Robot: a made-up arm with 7 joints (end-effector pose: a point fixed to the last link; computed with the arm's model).
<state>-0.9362 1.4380 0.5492 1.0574 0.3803 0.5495 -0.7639</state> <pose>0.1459 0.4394 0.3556 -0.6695 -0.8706 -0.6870</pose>
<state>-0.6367 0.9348 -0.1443 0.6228 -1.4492 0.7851 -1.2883</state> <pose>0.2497 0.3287 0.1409 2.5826 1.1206 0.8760</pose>
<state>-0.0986 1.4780 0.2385 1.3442 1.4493 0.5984 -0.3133</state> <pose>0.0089 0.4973 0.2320 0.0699 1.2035 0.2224</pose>
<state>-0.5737 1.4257 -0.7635 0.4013 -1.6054 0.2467 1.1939</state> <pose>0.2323 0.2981 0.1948 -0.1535 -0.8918 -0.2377</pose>
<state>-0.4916 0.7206 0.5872 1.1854 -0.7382 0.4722 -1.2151</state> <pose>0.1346 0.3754 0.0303 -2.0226 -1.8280 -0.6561</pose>
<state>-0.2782 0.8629 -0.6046 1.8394 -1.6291 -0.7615 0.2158</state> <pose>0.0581 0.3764 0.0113 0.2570 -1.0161 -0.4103</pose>
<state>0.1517 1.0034 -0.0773 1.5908 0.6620 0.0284 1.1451</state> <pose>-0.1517 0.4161 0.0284 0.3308 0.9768 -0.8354</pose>
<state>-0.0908 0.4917 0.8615 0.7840 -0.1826 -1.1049 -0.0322</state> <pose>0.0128 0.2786 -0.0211 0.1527 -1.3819 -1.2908</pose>
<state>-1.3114 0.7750 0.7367 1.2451 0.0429 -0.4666 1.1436</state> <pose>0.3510 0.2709 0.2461 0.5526 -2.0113 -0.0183</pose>
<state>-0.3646 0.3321 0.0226 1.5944 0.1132 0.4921 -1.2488</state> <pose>0.0706 0.2018 -0.1326 -2.3930 -0.1088 0.3883</pose>
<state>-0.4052 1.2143 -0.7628 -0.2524 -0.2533 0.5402 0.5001</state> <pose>0.1191 0.1956 0.1033 -0.5278 -0.1240 -1.6156</pose>
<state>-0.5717 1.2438 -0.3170 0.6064 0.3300 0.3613 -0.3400</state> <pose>0.2014 0.3427 0.1609 -0.4334 0.2878 -1.0914</pose>
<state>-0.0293 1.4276 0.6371 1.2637 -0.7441 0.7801 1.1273</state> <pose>0.0794 0.5043 0.2442 0.4711 -0.5481 0.6985</pose>
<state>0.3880 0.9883 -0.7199 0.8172 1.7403 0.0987 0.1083</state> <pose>-0.1573 0.3805 0.0352 -0.5326 2.3329 -1.7436</pose>
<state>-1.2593 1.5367 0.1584 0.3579 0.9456 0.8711 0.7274</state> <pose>0.1823 0.3796 0.4476 1.6259 -0.5904 -0.0689</pose>
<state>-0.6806 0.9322 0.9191 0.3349 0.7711 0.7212 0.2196</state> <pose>0.1916 0.3659 0.2132 0.4192 -0.8380 -0.2867</pose>
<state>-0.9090 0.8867 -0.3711 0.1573 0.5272 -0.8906 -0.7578</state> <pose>0.2566 0.2075 0.1811 -0.0358 0.8980 -2.8816</pose>
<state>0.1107 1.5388 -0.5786 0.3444 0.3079 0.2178 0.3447</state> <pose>0.0340 0.3864 0.1284 -0.1452 0.8869 -1.4141</pose>
